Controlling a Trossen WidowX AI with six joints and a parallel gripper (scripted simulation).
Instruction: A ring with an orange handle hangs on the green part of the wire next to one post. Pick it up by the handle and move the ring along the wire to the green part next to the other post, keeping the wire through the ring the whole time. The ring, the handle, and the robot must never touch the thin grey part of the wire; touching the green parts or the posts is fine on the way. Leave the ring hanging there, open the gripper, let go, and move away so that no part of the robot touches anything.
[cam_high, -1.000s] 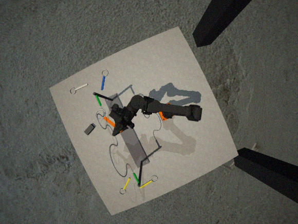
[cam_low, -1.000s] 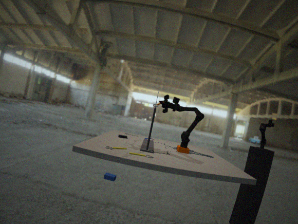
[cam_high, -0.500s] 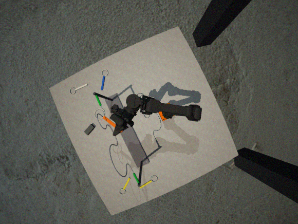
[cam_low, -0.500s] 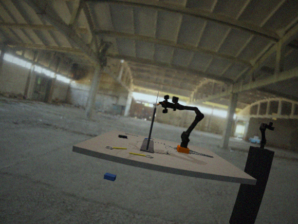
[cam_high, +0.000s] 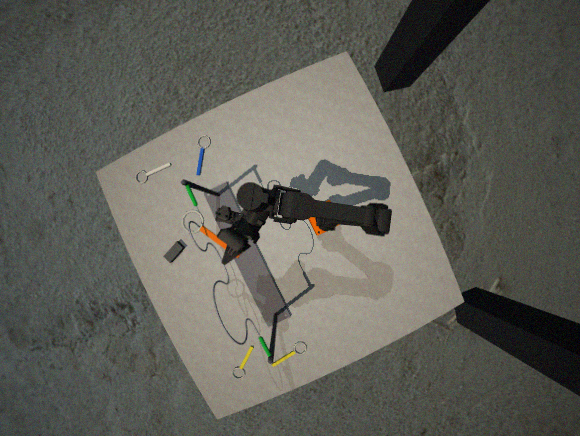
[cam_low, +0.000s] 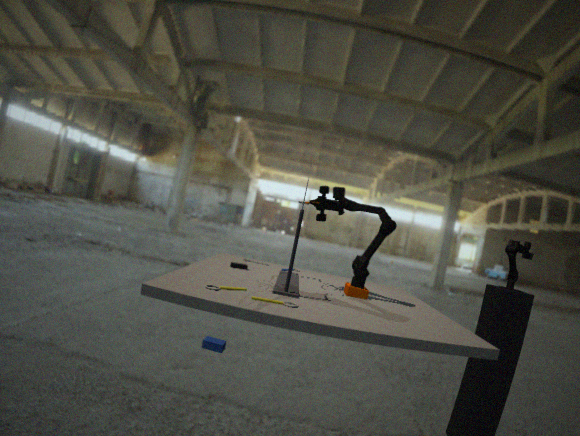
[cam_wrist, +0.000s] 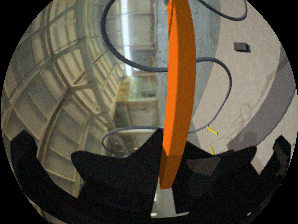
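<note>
My gripper tip is 9 cm to the left of the orange-handled ring and 2 cm short of it. Also, from my gripper tip: white-handled ring (43 cm to the right, 43 cm below, 34 cm ahead); blue-handled ring (45 cm to the right, 43 cm below, 9 cm ahead); dark block (42 cm below, 32 cm ahead, 6 cm to the right).
</note>
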